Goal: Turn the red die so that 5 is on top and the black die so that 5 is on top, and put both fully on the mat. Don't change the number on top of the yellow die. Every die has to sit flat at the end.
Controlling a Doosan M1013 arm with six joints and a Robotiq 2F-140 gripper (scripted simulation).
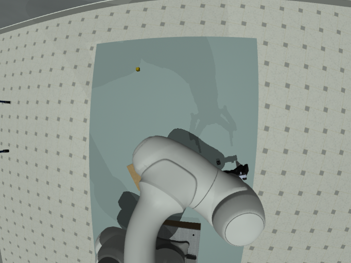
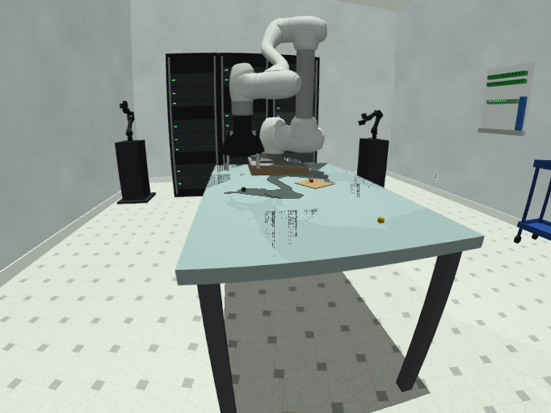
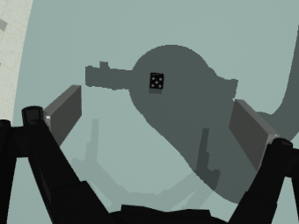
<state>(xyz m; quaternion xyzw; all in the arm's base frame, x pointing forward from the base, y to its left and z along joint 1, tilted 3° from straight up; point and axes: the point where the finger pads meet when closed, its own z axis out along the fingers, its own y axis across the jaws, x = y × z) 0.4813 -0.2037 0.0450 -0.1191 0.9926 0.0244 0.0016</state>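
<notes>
The black die is 100 mm below my hand. The rest, counted from my hand: tan mat (350 mm to the left, 110 mm below, 80 mm behind); then yellow die (440 mm ahead, 400 mm to the left, 100 mm below); then red die (340 mm to the left, 100 mm below, 100 mm behind).
</notes>
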